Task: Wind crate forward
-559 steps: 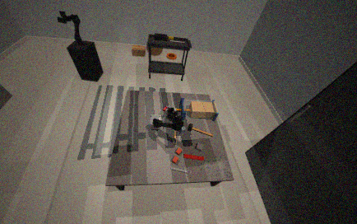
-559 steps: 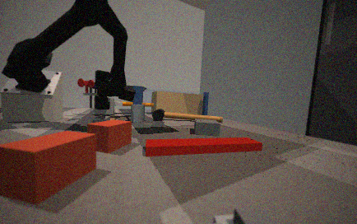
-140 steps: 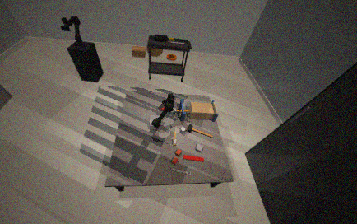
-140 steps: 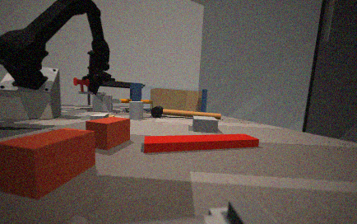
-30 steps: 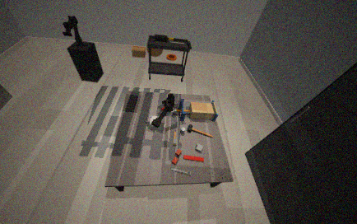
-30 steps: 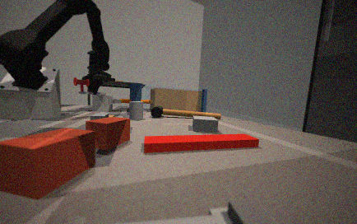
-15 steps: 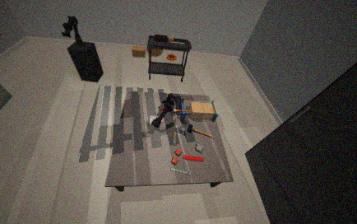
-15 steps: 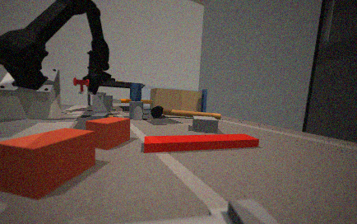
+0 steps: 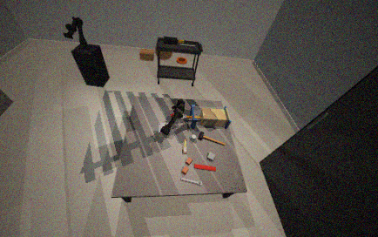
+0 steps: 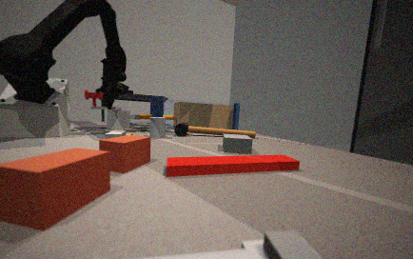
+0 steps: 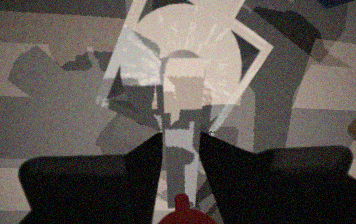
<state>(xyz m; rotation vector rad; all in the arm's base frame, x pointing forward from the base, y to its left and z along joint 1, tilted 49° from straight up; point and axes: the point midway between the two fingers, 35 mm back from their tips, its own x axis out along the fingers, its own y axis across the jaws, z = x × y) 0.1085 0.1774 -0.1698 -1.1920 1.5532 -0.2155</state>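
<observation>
Now: the winch handle 2 cm above my gripper tip, 1 cm to the right of it and 1 cm behind it. The rest, counted from my gripper tip: red knob 4 cm behind, 4 cm above, 3 cm to the right; grey winch 6 cm below, 3 cm ahead, 2 cm to the left; blue frame 20 cm ahead, 5 cm to the left, 2 cm above.
</observation>
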